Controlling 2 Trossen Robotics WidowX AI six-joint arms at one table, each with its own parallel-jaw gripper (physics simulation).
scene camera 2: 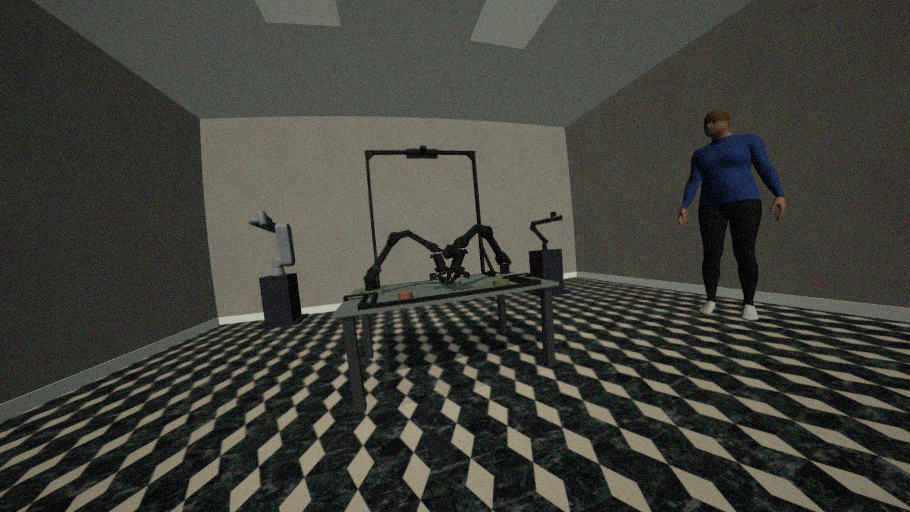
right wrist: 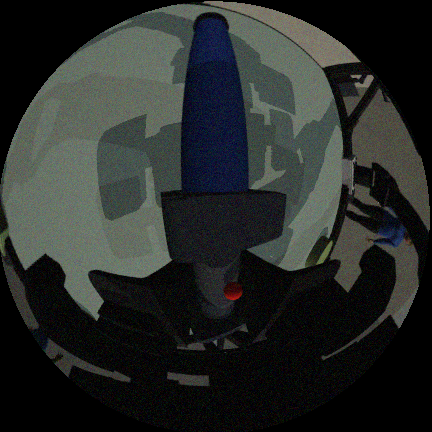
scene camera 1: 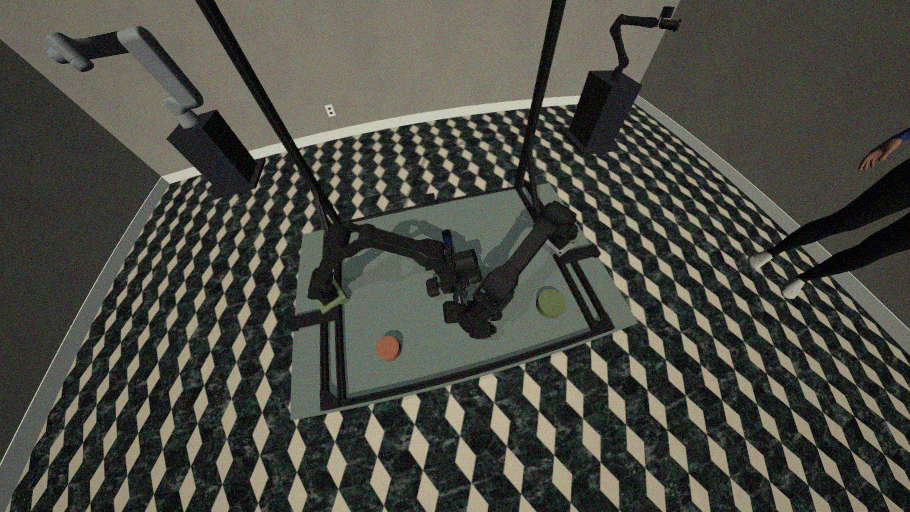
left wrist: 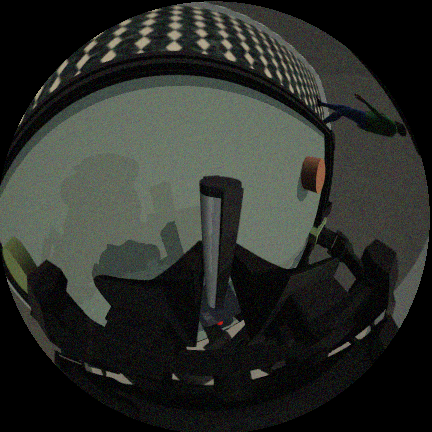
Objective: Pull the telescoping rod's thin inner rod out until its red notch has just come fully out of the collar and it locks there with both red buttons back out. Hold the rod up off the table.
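Note:
The telescoping rod is held above the table between my grippers. Its blue handle (scene camera 1: 447,239) (right wrist: 215,125) points to the back, with a dark block (right wrist: 223,225) and a dark grey collar (right wrist: 210,280) in front of it. A red button (right wrist: 233,290) (left wrist: 220,323) shows beside the collar; the other button is hidden. My right gripper (right wrist: 212,246) is shut on the collar. My left gripper (left wrist: 213,244) is shut on the thin inner rod (left wrist: 210,240), whose dark-capped end sticks out beyond the fingers. The red notch does not show; the stretch at the collar is mostly covered by fingers.
An orange disc (scene camera 1: 387,348) (scene camera 2: 405,295) (left wrist: 312,174) lies at the table's front left. A green disc (scene camera 1: 551,303) (scene camera 2: 500,281) lies at the right. A green frame (scene camera 1: 330,308) is by the right arm's base. The two wrists are close together over the table's middle.

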